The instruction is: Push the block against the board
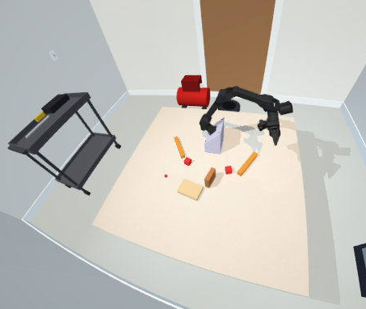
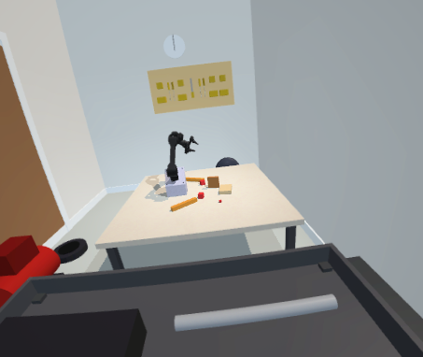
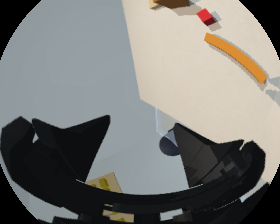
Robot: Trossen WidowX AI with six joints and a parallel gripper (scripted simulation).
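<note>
Right now the brown square block is 35 cm to the right of my gripper tip, 26 cm below it and 7 cm ahead of it. Also, from my gripper tip: pale tan board (48 cm to the right, 30 cm below, 15 cm ahead); then tiny red piece (67 cm to the right, 31 cm below, 5 cm ahead).
</note>
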